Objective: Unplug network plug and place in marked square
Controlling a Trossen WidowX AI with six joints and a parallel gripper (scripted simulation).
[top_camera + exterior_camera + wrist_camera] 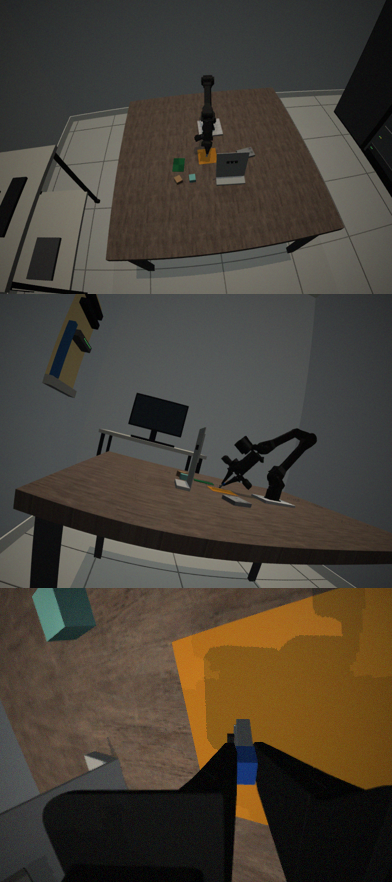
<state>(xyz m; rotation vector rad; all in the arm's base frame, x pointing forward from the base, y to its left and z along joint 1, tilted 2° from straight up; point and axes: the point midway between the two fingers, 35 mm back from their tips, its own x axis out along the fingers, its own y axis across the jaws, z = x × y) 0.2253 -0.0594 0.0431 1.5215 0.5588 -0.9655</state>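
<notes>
My gripper tip is now 1 cm past the orange flat square and 3 cm above it. Also, from my gripper tip: green flat square (3 cm ahead, 19 cm to the right, 3 cm below); blue network plug (right at my gripper tip); teal cube (15 cm ahead, 12 cm to the right, 2 cm below).
</notes>
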